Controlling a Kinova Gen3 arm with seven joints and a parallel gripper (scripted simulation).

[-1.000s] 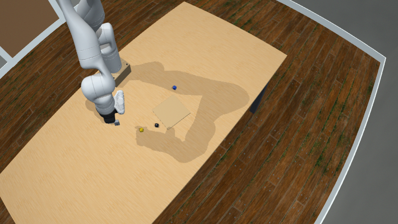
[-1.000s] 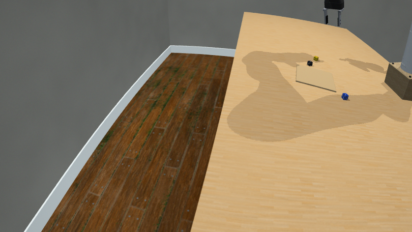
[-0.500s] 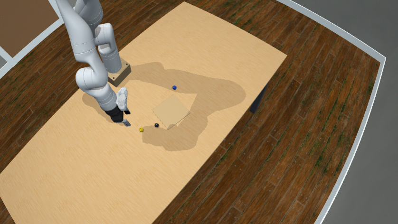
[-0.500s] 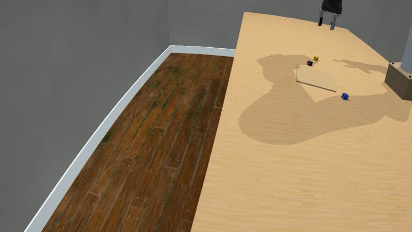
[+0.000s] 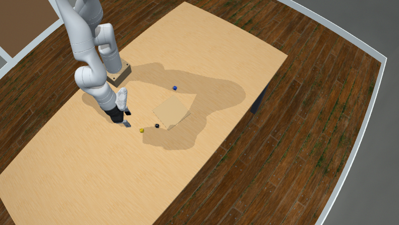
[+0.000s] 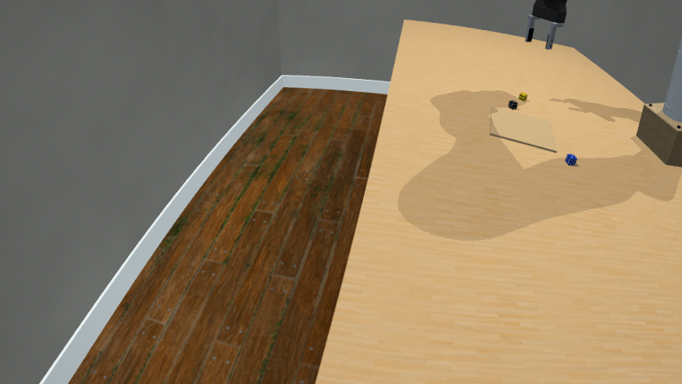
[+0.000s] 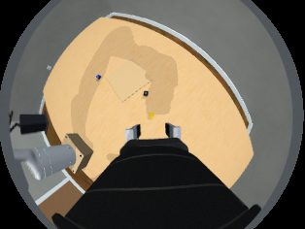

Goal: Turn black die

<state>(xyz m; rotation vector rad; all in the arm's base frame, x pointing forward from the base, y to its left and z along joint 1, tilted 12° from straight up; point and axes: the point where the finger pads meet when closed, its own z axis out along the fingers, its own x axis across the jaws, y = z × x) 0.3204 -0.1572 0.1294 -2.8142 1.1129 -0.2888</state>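
My hand is 150 mm above the yellow die, 20 mm to the right of it and 20 mm short of it. Also, from my hand: black die: 150 mm below, 90 mm to the left, 60 mm ahead; then blue die: 300 mm to the left, 150 mm below, 20 mm behind; then tan mat: 190 mm to the left, 160 mm below, 50 mm ahead.
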